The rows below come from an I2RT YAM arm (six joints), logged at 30 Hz.
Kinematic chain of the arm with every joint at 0, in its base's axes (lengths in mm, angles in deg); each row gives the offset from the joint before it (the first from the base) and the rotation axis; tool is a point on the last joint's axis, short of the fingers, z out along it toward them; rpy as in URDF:
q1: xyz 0 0 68 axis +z
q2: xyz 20 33.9 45.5 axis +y
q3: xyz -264 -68.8 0 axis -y
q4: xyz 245 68.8 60 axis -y
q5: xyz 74 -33.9 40.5 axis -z
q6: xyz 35.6 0 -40.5 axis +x
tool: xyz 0 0 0 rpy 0 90 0
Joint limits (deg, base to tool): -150..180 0..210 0..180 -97..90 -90..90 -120..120
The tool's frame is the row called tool.
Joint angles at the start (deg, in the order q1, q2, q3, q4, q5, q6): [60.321 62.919 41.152 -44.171 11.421 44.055]
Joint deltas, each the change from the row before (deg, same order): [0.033 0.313 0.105 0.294 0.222 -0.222]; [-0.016 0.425 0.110 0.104 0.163 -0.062]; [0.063 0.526 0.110 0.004 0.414 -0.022]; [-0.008 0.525 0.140 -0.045 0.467 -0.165]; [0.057 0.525 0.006 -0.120 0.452 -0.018]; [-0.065 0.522 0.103 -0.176 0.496 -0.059]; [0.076 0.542 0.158 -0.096 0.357 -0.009]
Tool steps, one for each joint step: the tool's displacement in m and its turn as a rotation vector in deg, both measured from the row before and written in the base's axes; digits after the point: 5 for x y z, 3 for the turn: [0.00066 0.00112 -0.00016 -0.108 -0.274 0.141]; [0.00071 0.00094 -0.00064 -0.280 -0.040 -0.027]; [0.00061 0.00100 -0.00101 -0.554 -0.131 -0.084]; [0.00083 0.00084 -0.00090 -0.648 -0.198 -0.045]; [0.00040 0.00055 -0.00164 -0.768 -0.051 -0.102]; [0.00085 0.00042 -0.00118 -0.767 -0.118 -0.199]; [0.00051 0.00100 -0.00093 -0.585 -0.053 -0.047]
